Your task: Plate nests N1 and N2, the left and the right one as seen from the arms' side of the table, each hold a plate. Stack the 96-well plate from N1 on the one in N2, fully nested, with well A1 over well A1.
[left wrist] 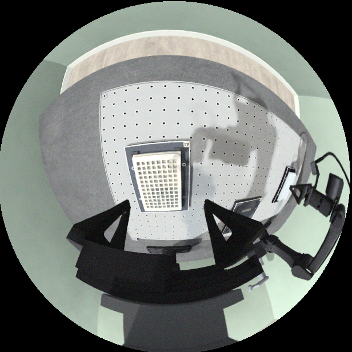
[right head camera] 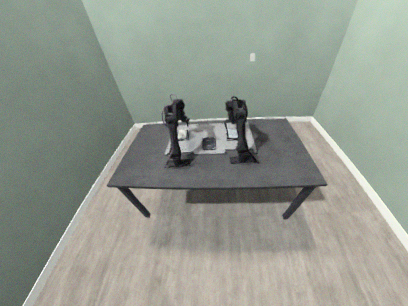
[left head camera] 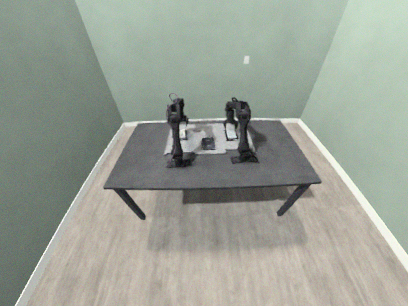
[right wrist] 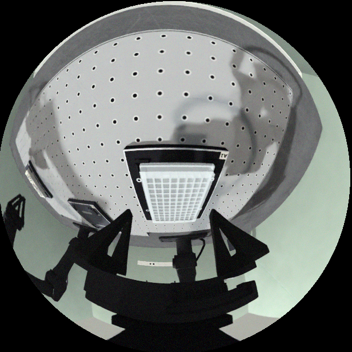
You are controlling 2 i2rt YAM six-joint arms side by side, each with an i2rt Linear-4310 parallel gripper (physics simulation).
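Seen in the pictures: left gripper, fingertip midpoint: (right head camera: 183, 126) (left head camera: 181, 126); right gripper, fingertip midpoint: (right head camera: 231, 129) (left head camera: 230, 130); left arm's base, origin of the base link: (right head camera: 178, 163) (left head camera: 179, 163); right arm's base, origin of the base link: (right head camera: 241, 159) (left head camera: 242, 159).
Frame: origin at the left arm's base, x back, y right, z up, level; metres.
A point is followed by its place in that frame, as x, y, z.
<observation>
A cream 96-well plate (left wrist: 158, 182) (left head camera: 183, 133) @(-0.369, 0.034, 0.036) lies in nest N1 (left wrist: 186, 172), a dark base whose A1 label is at its upper right corner in the left wrist view. A pale, bluish-white plate (right wrist: 176, 195) (left head camera: 231, 132) @(-0.330, 0.514, 0.038) (right head camera: 232, 131) @(-0.340, 0.511, 0.039) lies in nest N2 (right wrist: 133, 165), whose A1 label is at its upper right corner in the right wrist view. My left gripper (left wrist: 166, 204) is open and empty above the table, on the arms' side of N1. My right gripper (right wrist: 170, 213) is open and empty above the table, near N2's lower edge in the right wrist view.
A dark flat fixture (left head camera: 208, 143) @(-0.202, 0.269, 0.025) (right head camera: 209, 143) @(-0.201, 0.277, 0.025) (left wrist: 247, 207) (right wrist: 90, 212) sits between the two nests on the light perforated board (left head camera: 216, 149) @(-0.125, 0.333, 0.013) (left wrist: 150, 110) (right wrist: 150, 107). The board lies on the dark table (left head camera: 150, 172) @(0.073, -0.231, 0.000) (right head camera: 150, 172) @(0.081, -0.229, 0.000).
</observation>
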